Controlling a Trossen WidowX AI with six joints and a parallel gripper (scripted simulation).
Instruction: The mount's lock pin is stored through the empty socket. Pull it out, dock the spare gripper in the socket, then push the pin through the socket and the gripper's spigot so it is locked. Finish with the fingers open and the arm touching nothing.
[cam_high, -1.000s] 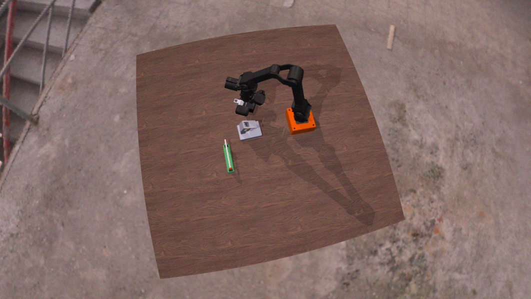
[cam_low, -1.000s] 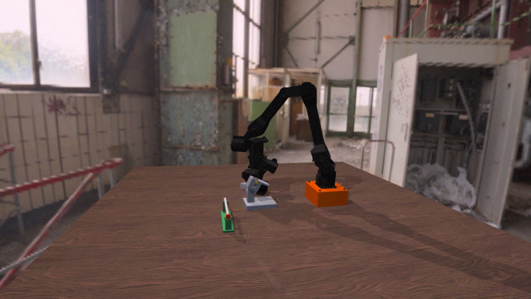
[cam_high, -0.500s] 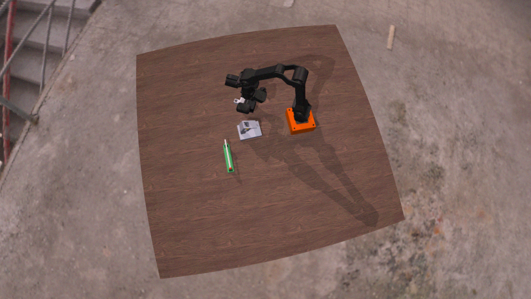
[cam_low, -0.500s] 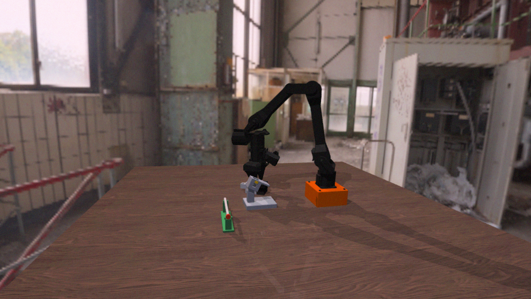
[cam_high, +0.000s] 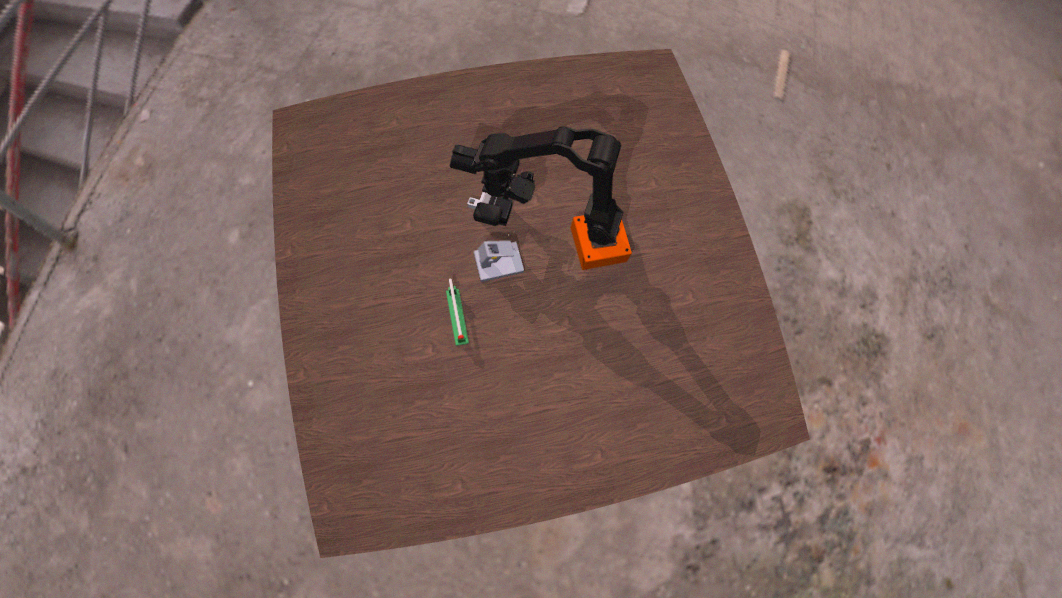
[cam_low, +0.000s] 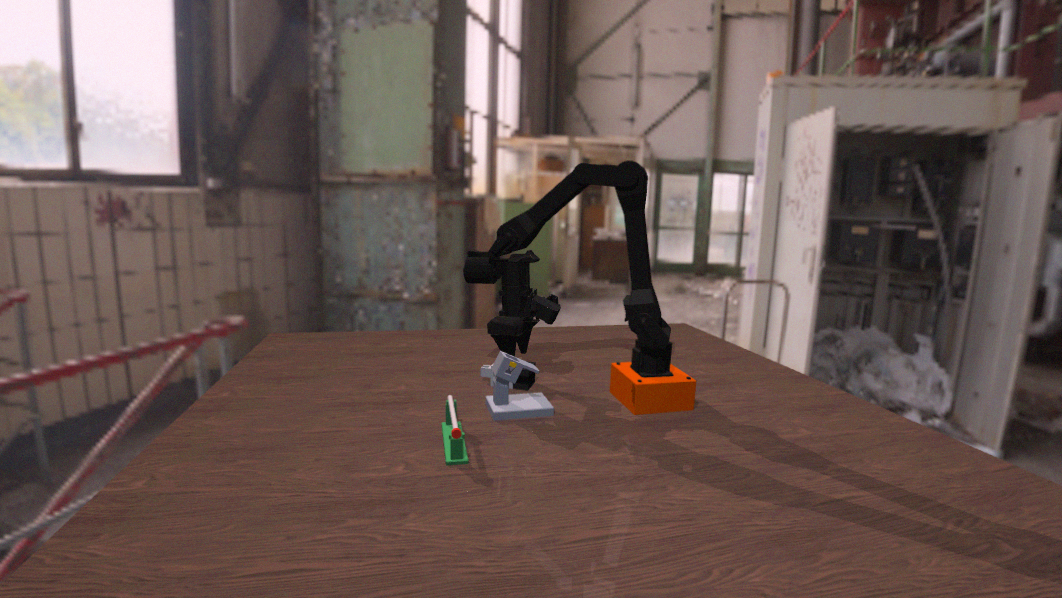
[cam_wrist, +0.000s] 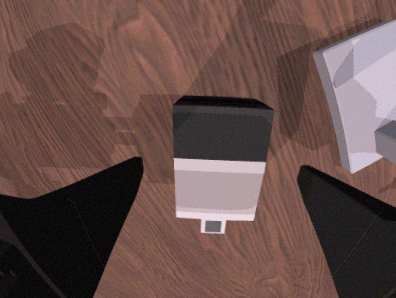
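Right now my gripper tip is 20 mm short of the spare gripper, 10 mm to the left of it and 30 mm above it. Also, from my gripper tip: grey mount 30 mm ahead, 140 mm to the left; green stand 140 mm ahead, 260 mm to the left, 30 mm below.
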